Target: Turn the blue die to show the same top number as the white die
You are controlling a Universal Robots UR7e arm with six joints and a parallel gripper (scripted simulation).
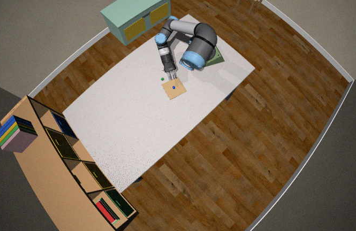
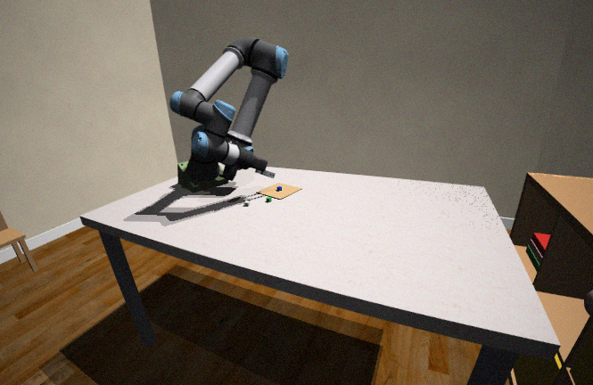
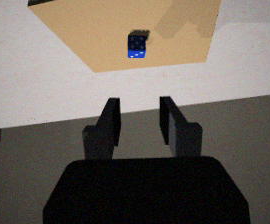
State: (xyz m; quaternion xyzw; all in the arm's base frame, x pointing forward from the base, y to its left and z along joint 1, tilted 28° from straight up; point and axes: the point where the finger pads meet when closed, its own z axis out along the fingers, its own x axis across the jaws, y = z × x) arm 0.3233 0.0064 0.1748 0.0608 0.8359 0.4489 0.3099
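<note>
My gripper is now 20 mm short of the blue die, 40 mm to the right of it and 80 mm above it. From my hand the other things lie so: green die (30 mm ahead, 70 mm to the right, 80 mm below); white die (30 mm behind, 130 mm to the right, 80 mm below); tan mat (20 mm ahead, 40 mm to the left, 90 mm below).
</note>
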